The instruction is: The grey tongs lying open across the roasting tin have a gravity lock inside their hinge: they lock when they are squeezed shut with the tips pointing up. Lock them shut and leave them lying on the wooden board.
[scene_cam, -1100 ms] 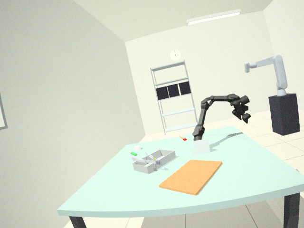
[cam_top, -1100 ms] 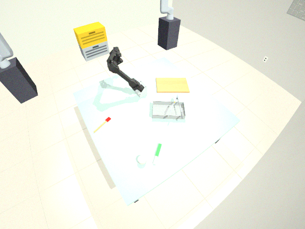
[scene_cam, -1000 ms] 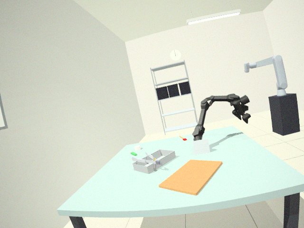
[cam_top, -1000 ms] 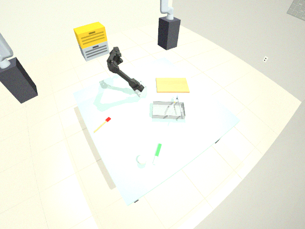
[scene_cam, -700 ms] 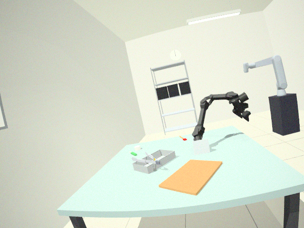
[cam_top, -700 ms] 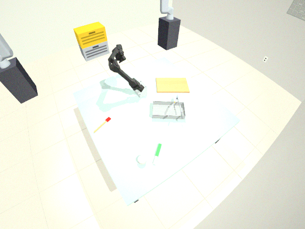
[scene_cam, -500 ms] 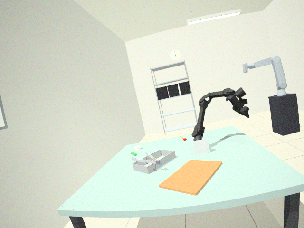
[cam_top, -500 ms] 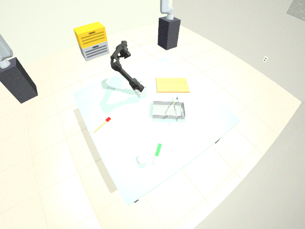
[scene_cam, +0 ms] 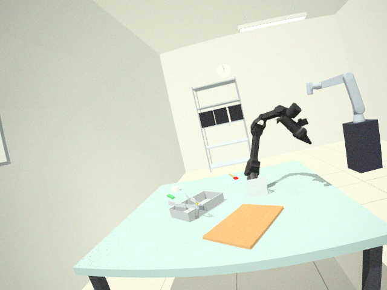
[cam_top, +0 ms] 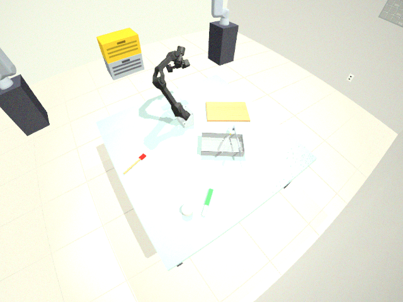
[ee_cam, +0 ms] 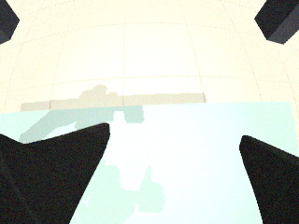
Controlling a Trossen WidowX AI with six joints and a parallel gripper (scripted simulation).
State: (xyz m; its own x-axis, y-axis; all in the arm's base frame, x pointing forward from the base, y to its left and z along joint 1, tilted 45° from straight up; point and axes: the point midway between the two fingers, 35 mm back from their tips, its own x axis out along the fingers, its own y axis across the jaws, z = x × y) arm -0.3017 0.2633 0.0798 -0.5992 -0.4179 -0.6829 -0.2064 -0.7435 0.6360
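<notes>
Right now the yellow lock piece is 670 mm ahead of my gripper tip, 200 mm below it and 20 mm to the left of it. Round my gripper tip: grey roasting tin: 690 mm ahead, 240 mm below, 70 mm to the right; then red-headed spatula: 630 mm to the right, 450 mm ahead, 260 mm below; then wooden board: 430 mm ahead, 260 mm below, 220 mm to the left.
</notes>
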